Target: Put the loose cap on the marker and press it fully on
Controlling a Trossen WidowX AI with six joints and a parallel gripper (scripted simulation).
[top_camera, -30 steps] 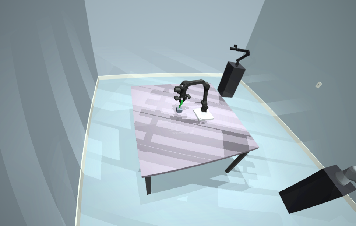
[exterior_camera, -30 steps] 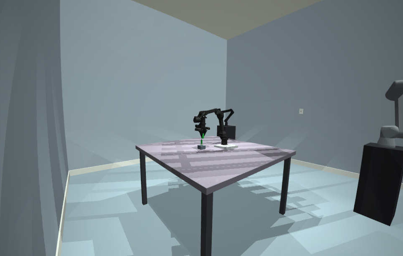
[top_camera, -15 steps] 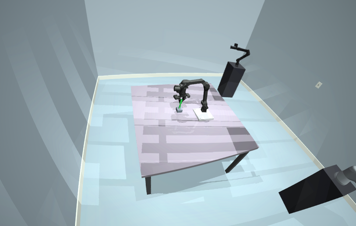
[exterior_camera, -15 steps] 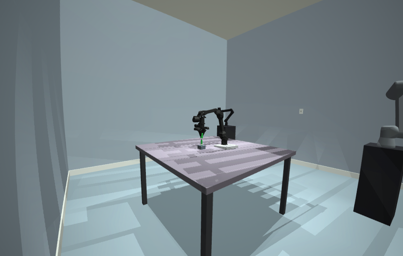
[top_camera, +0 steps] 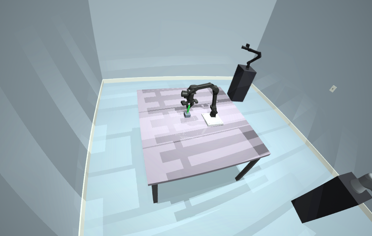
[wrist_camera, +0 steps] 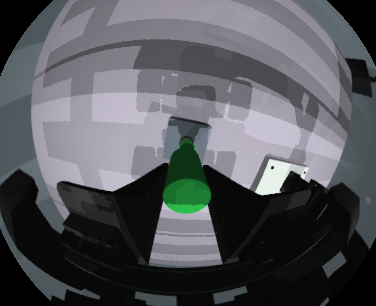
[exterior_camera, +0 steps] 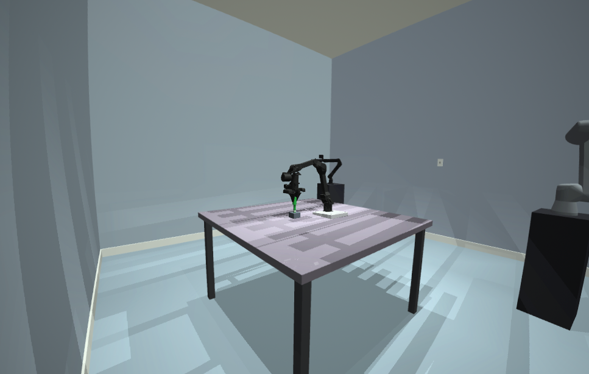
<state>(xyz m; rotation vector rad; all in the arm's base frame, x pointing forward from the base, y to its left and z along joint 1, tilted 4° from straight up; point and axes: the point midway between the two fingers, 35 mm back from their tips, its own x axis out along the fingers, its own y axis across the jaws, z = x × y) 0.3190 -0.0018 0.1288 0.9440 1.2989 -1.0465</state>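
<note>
Now: gripper tip 40 mm above the green marker. From my gripper tip the other things lie so: green cap: 10 mm above.
</note>
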